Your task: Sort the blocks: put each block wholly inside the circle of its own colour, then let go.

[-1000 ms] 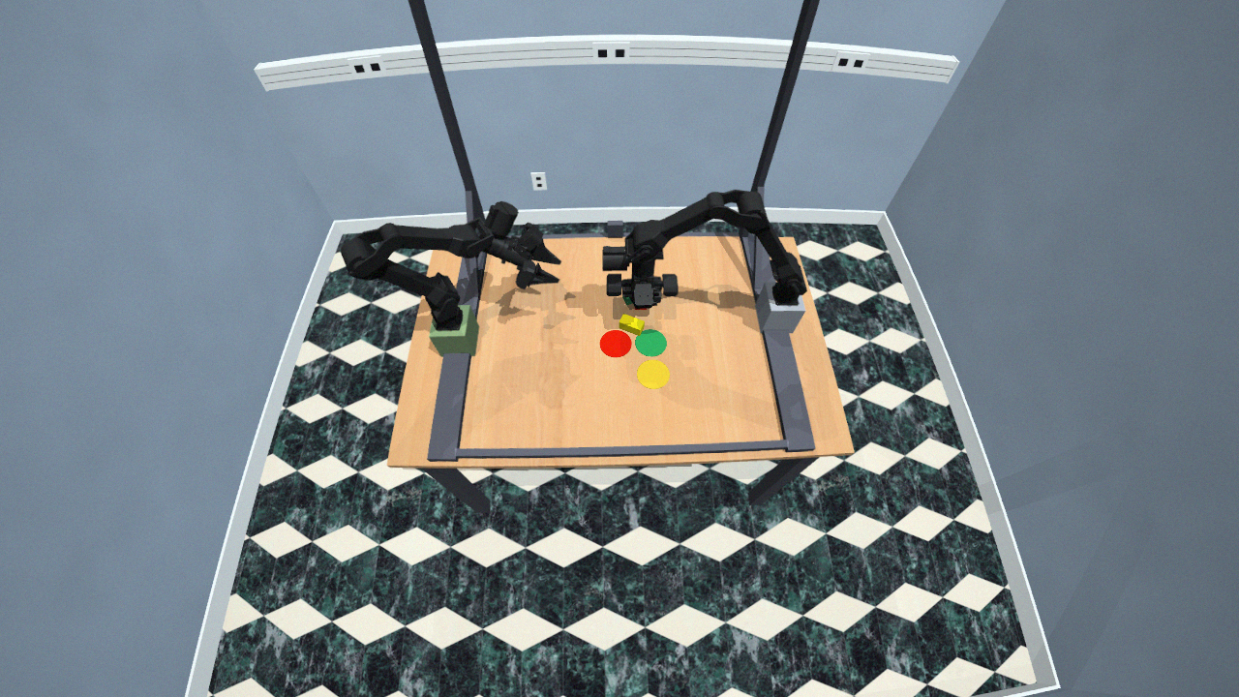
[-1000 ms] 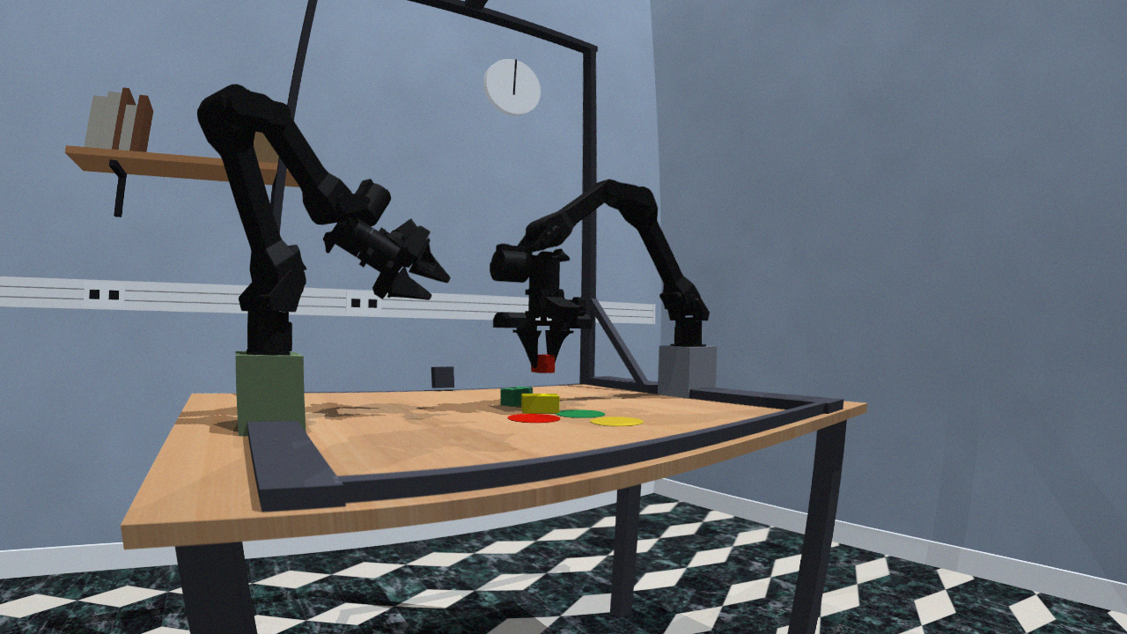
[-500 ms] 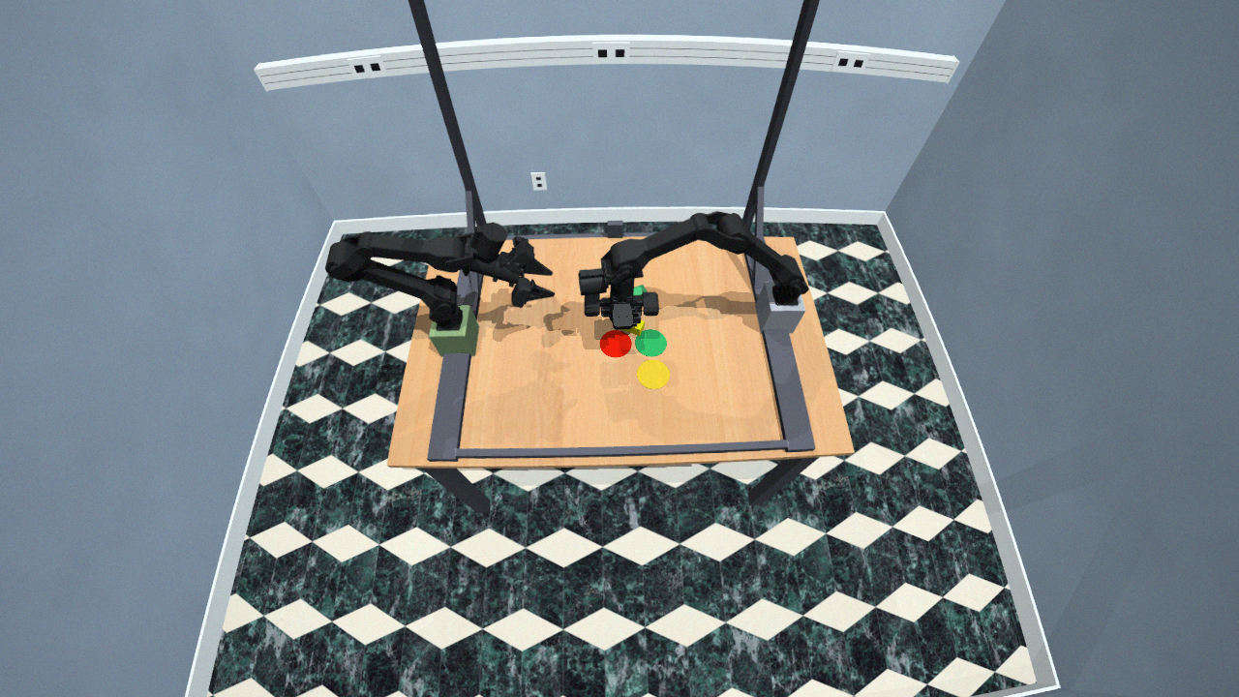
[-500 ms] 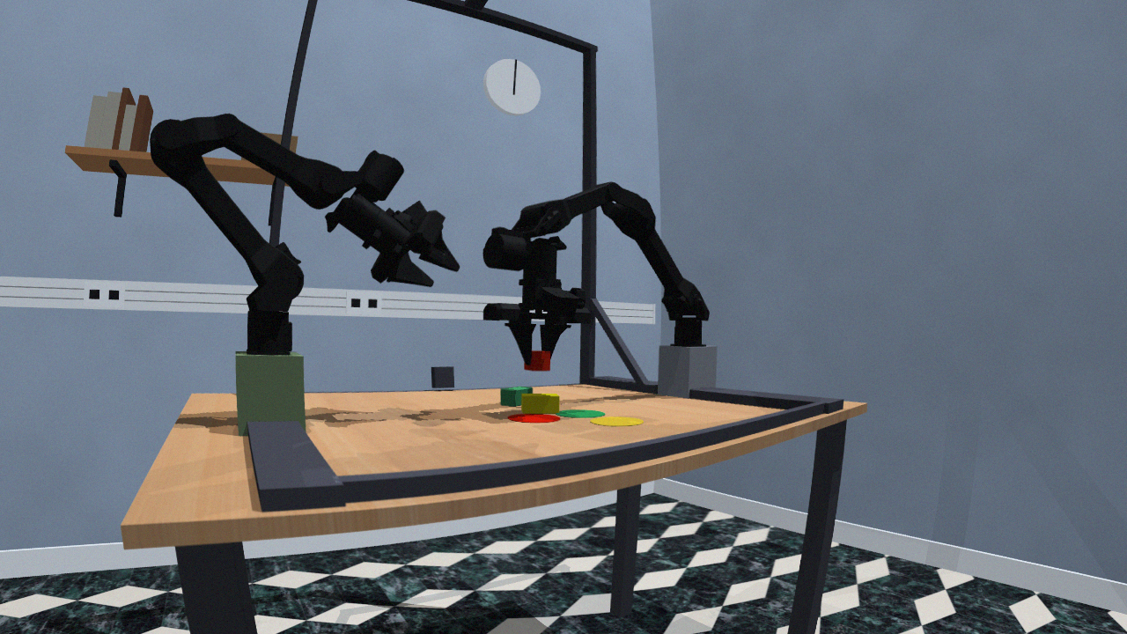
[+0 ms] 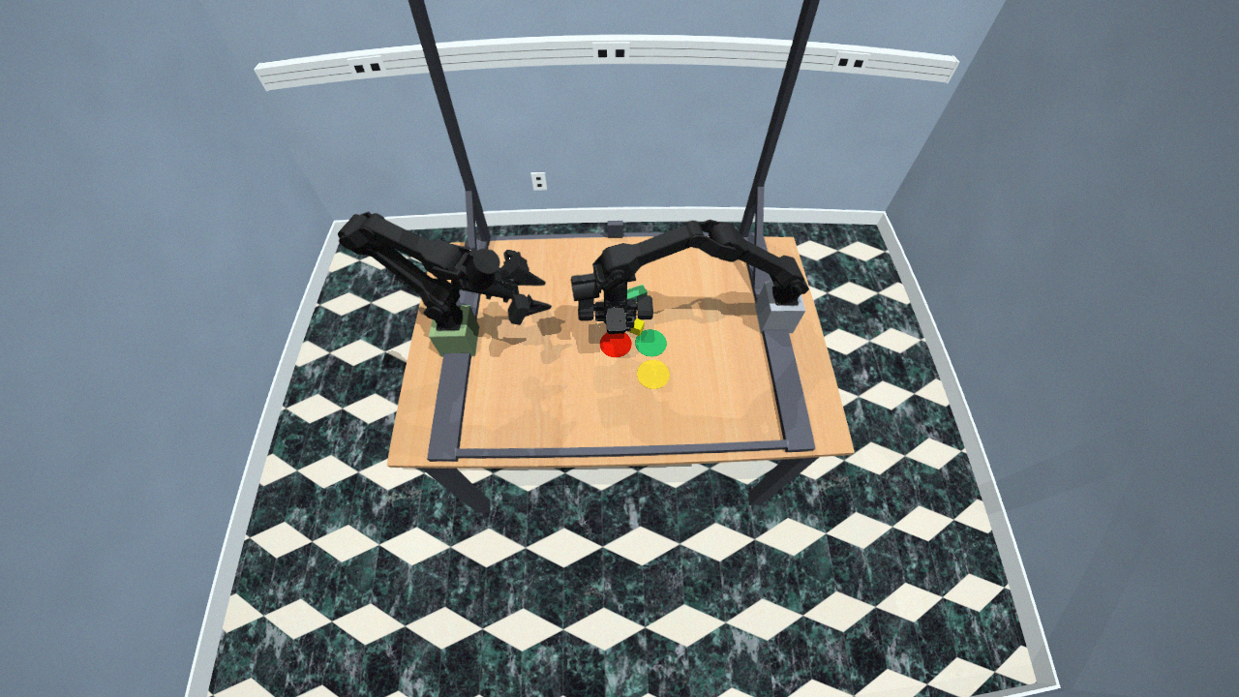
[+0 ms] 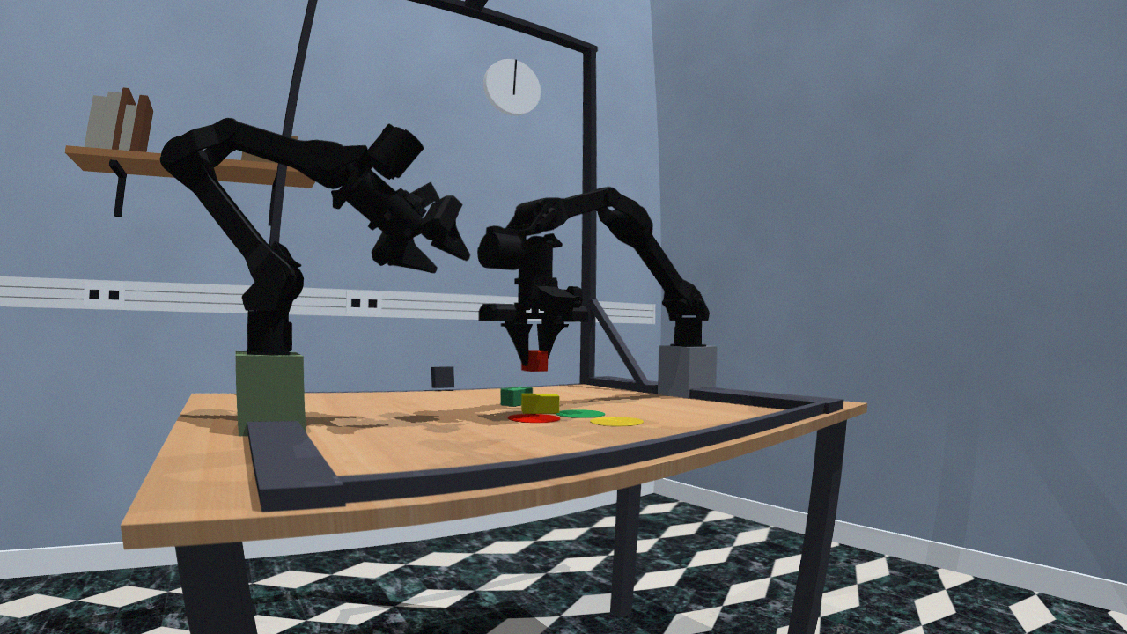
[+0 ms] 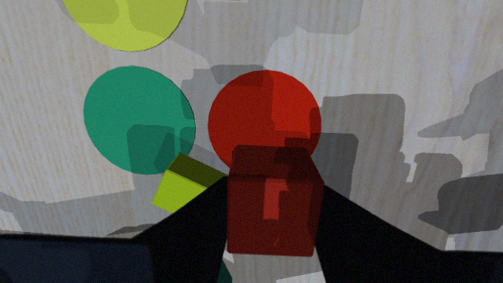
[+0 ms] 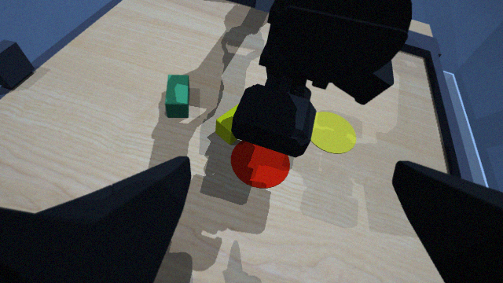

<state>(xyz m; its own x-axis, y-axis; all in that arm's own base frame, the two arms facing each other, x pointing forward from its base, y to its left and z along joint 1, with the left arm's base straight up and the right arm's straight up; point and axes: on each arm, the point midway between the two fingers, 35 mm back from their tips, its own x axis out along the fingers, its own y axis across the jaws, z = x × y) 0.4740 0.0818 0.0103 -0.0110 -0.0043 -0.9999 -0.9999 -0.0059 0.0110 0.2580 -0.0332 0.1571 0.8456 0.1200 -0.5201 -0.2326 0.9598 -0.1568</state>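
My left gripper is now 130 mm above the red circle. Also, from my left hand: green circle: 130 mm below, 100 mm to the left, 10 mm ahead; then red block: 30 mm below; then yellow block: 110 mm below, 50 mm to the left, 50 mm behind.
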